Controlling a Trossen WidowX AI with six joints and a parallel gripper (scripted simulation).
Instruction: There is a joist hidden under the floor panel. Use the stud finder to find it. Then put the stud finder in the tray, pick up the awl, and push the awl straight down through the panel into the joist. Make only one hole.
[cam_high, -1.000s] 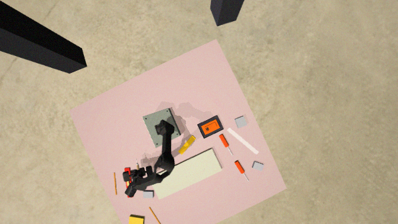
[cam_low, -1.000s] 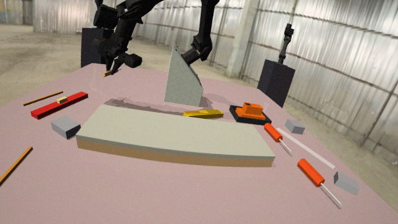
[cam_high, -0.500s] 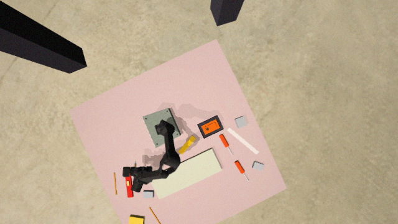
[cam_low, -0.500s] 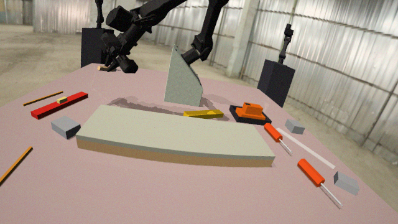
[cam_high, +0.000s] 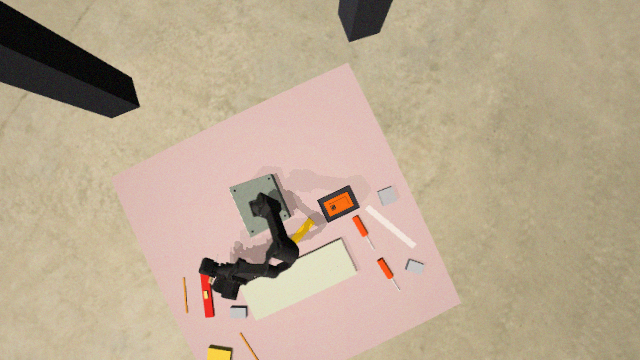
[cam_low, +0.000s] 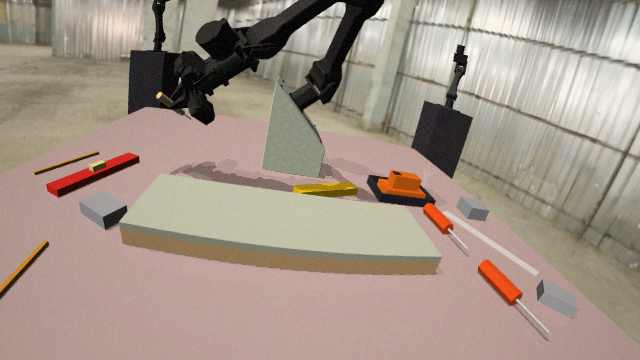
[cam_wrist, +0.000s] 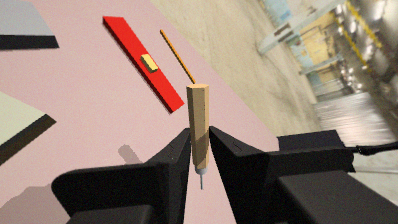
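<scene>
The awl lies 20 mm behind my gripper tip, 10 mm to the left of it and 10 mm below it. From my gripper tip the other things lie so: red level 110 mm ahead, 130 mm to the right, 140 mm below; then yellow ruler 20 mm behind, 400 mm to the left, 140 mm below; then yellow block 420 mm ahead, 180 mm to the right, 140 mm below.
</scene>
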